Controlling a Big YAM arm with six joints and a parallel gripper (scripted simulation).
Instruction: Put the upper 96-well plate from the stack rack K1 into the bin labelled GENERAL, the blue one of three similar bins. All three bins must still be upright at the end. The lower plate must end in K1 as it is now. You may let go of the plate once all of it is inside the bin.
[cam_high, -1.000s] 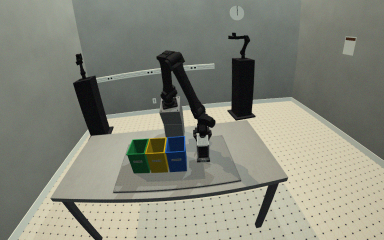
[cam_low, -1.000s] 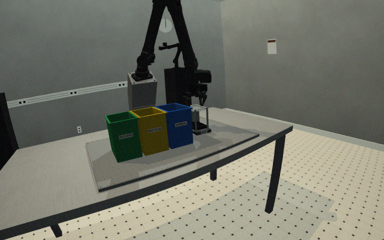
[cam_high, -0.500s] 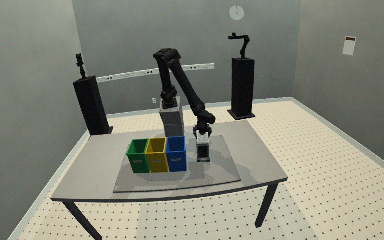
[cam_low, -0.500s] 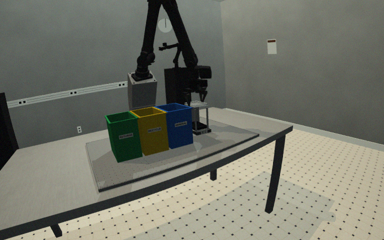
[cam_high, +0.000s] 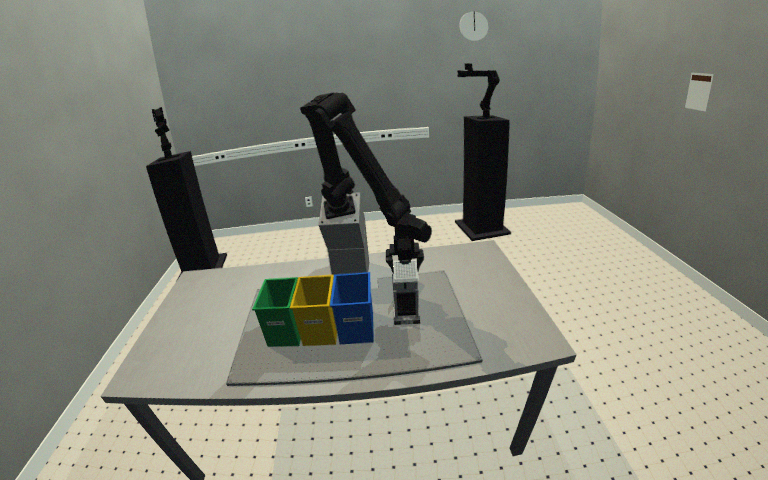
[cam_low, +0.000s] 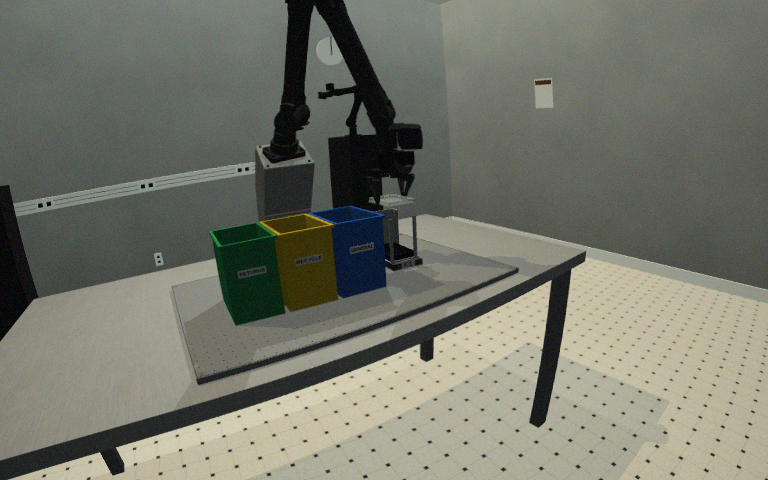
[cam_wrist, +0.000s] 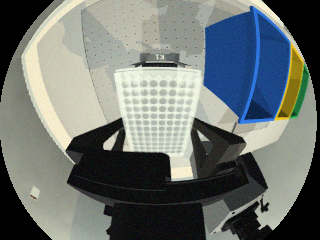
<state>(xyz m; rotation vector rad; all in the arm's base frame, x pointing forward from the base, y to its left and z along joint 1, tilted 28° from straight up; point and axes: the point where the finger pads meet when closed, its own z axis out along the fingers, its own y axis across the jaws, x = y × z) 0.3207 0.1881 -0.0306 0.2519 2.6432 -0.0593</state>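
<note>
Right now the blue general bin is 50 mm ahead of my hand, 200 mm to the right of it and 90 mm below it. Also, from my hand: yellow bin: 30 mm ahead, 330 mm to the right, 90 mm below; then white 96-well plate: right at my hand; then green bin: 10 mm ahead, 460 mm to the right, 90 mm below.
</note>
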